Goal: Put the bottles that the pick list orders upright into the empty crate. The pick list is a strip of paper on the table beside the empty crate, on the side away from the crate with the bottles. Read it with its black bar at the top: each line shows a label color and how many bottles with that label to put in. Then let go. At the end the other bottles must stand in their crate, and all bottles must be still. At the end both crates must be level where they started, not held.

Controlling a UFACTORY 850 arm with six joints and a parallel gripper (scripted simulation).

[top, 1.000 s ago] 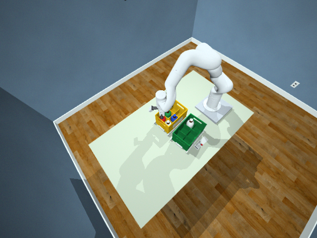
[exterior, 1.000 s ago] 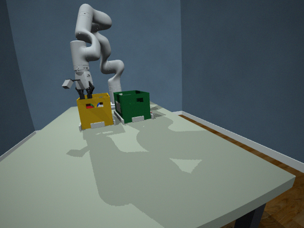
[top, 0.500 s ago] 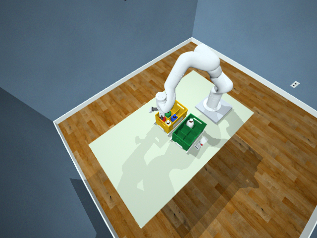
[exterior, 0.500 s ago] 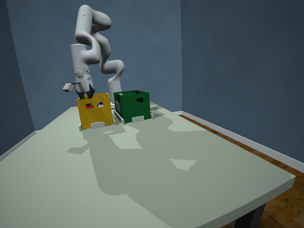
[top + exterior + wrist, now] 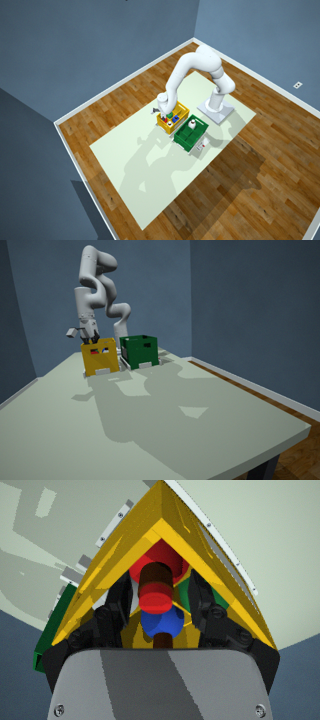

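My gripper is now 70 mm above the red bottle. Also, from my hand: blue-label bottle: 100 mm behind, 80 mm to the left, 70 mm below; then green bottle: 90 mm behind, 10 mm to the right, 70 mm below; then yellow crate: 90 mm behind, 40 mm to the left, 70 mm below.
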